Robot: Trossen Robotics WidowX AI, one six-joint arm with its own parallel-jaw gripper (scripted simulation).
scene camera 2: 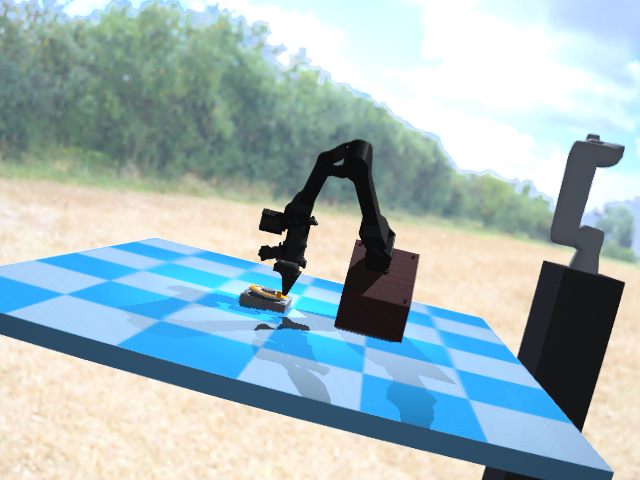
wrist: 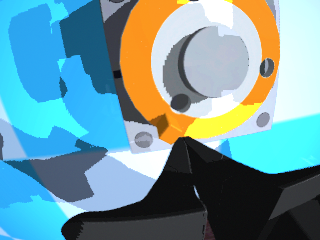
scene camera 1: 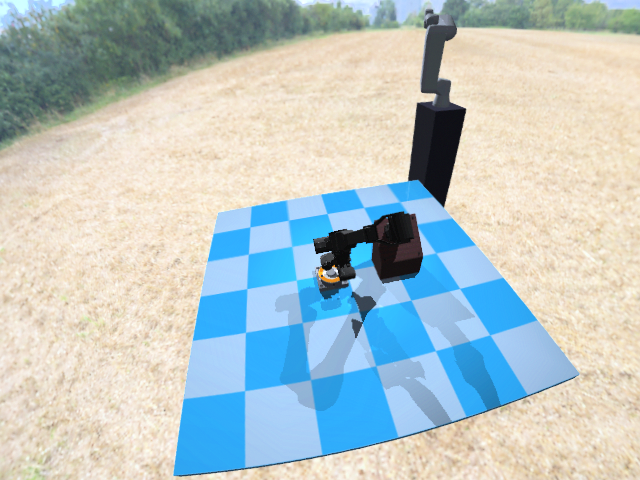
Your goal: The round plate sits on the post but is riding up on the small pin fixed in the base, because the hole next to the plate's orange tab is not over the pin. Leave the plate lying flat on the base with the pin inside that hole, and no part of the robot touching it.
Scene:
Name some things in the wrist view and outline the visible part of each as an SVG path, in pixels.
My gripper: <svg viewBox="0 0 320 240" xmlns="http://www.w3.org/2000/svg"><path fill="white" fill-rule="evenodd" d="M61 227L61 235L63 235L65 240L204 240L205 221L207 221L208 217L208 223L211 224L209 227L212 228L212 233L215 235L213 237L216 240L320 240L320 164L312 165L312 167L309 165L308 168L295 169L295 171L261 172L259 169L248 167L247 164L241 164L239 161L225 156L224 153L209 148L208 145L201 143L199 140L191 139L188 136L183 137L183 139L177 137L177 140L171 147L171 151L168 153L164 167L161 169L159 179L153 184L151 191L148 191L147 195L143 197L143 200L139 201L139 203L135 201L135 203L124 205L121 208L108 209L108 211L77 213L77 215L72 216Z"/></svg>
A round plate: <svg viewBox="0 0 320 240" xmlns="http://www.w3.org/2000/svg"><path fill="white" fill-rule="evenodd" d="M136 1L120 36L119 64L123 75L121 80L137 111L149 124L155 125L157 139L172 145L177 137L188 136L196 139L221 135L245 123L245 120L259 109L275 84L273 81L276 80L277 67L280 63L280 35L275 16L267 1ZM184 93L188 96L188 104L183 109L175 111L169 107L169 101L173 96ZM267 59L269 63L268 71L265 75L260 75L261 61ZM200 28L207 28L209 25L231 28L232 31L239 33L247 45L248 75L245 76L241 87L229 96L200 95L185 87L180 79L177 61L183 48L181 44Z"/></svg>

